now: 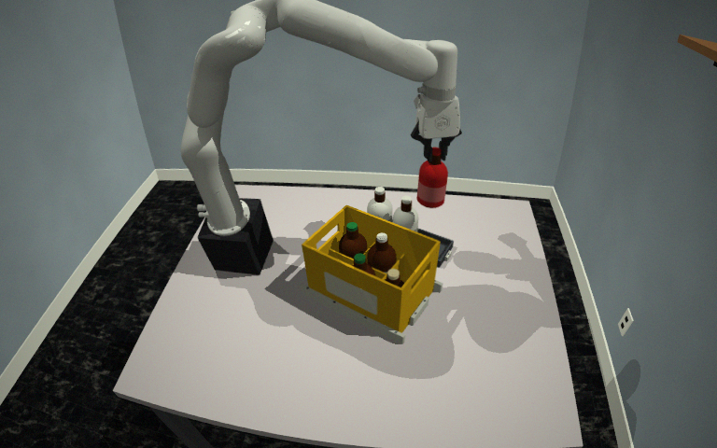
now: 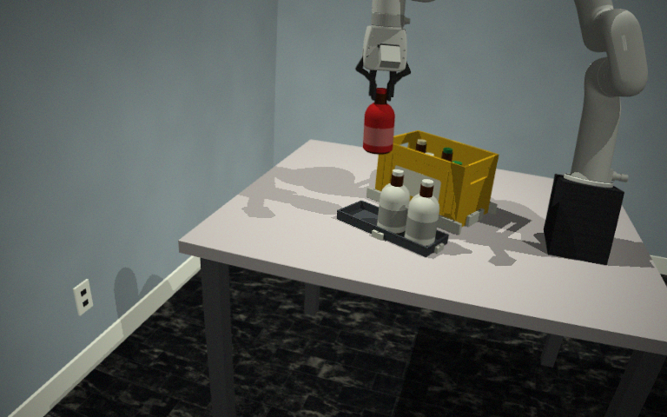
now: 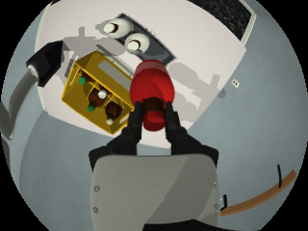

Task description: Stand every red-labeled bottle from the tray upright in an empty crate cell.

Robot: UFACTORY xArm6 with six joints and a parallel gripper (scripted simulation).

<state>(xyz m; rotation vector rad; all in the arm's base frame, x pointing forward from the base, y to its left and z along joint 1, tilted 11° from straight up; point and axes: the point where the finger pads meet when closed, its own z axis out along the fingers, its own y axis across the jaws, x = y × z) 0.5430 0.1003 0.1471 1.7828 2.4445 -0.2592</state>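
The red-labeled bottle is 7 cm below my hand. Also, from my hand: crate: 25 cm below, 16 cm to the right, 15 cm behind.
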